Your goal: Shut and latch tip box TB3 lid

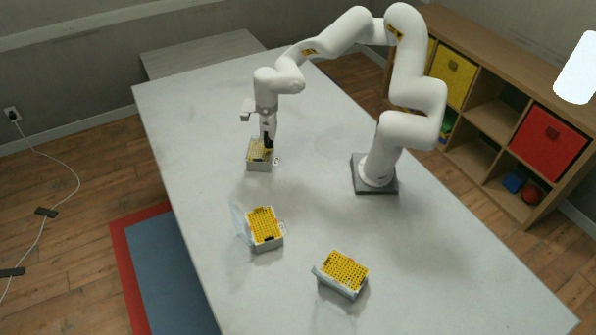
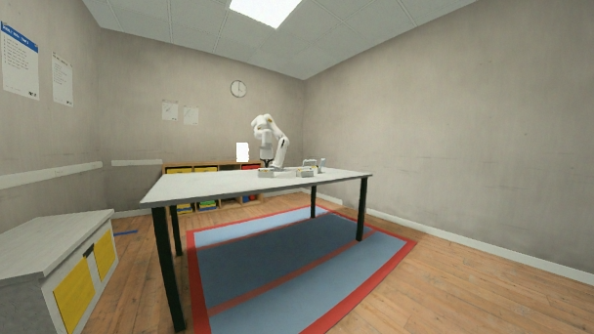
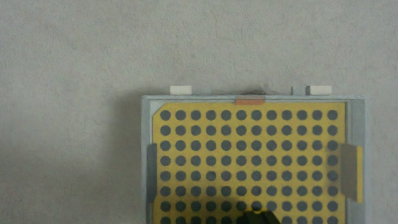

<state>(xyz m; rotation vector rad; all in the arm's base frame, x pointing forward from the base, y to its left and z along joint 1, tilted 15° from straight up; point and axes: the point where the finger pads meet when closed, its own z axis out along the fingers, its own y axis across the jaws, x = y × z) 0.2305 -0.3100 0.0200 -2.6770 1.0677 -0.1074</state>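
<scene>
Now: the tip box 20 mm ahead of my hand, 20 mm to the right of it and 50 mm below it. Round my hand: label: 20 mm behind, 20 mm to the left, 90 mm below.
</scene>
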